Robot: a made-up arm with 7 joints. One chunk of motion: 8 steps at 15 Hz.
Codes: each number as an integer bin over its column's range. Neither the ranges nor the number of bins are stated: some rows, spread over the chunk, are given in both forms.
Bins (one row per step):
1: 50 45 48 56 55 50 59
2: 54 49 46 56 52 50 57
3: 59 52 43 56 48 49 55
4: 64 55 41 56 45 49 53
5: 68 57 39 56 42 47 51
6: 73 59 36 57 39 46 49
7: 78 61 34 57 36 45 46
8: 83 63 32 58 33 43 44
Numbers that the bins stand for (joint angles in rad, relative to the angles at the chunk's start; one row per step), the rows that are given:
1: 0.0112 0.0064 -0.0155 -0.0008 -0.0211 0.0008 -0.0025
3: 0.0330 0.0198 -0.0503 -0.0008 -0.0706 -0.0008 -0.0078
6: 0.0670 0.0332 -0.0991 0.0006 -0.1342 -0.0057 -0.0157
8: 0.0912 0.0409 -0.1270 0.0020 -0.1767 -0.0105 -0.0222
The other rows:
2: 0.0209 0.0140 -0.0294 -0.0008 -0.0423 0.0008 -0.0052
4: 0.0452 0.0256 -0.0642 -0.0008 -0.0918 -0.0008 -0.0104
5: 0.0548 0.0294 -0.0782 -0.0008 -0.1130 -0.0040 -0.0130
7: 0.0791 0.0371 -0.1130 0.0006 -0.1555 -0.0073 -0.0196

